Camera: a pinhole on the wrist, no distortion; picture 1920 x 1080 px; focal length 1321.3 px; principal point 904.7 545.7 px. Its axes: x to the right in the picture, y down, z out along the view. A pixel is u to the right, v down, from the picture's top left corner.
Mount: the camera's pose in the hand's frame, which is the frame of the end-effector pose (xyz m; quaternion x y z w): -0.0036 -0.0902 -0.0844 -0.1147 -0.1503 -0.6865 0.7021
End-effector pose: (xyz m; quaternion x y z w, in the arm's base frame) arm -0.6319 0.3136 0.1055 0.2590 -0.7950 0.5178 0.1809
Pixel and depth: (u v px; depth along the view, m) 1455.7 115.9 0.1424
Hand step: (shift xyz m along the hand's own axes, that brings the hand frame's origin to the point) -0.0568 -0.0945 0.0676
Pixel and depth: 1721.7 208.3 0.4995
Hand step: -0.1539 -0.1977 0.4874
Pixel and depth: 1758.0 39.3 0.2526
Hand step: -0.1118 -0.1520 0.2059
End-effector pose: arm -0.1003 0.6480 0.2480 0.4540 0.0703 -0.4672 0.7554
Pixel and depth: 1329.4 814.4 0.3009
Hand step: 0.0426 -0.0676 0.2334
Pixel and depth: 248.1 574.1 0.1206
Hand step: -0.0082 0.0099 0.0056
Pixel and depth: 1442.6 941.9 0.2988
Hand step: 0.0713 -0.0907 0.2419
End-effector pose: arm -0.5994 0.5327 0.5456 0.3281 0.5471 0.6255 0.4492
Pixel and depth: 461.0 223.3 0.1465
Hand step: -0.0477 0.0082 0.0319
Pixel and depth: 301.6 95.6 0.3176
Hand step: -0.1304 0.1579 0.1522
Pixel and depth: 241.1 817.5 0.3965
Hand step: 0.0542 0.2431 0.2141
